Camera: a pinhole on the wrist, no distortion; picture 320 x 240 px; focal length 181.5 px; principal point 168.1 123.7 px. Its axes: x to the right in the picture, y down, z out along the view. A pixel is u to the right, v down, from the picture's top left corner.
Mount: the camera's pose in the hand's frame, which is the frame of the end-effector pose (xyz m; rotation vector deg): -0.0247 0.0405 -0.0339 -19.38 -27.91 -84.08
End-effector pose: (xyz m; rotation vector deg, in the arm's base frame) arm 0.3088 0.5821 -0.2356 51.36 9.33 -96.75
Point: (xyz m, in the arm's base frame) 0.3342 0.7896 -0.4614
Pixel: behind the camera
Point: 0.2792 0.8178 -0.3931
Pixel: behind the camera
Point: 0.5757 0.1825 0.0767
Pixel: 97 191
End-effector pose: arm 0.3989 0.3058 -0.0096 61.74 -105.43 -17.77
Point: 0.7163 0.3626 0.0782
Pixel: behind the camera
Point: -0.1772 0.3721 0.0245
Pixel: 155 172
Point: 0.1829 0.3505 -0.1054
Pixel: 235 116
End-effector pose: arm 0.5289 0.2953 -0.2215 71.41 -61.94 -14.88
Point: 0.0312 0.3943 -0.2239
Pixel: 175 15
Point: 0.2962 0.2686 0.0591
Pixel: 93 186
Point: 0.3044 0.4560 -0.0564
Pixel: 28 50
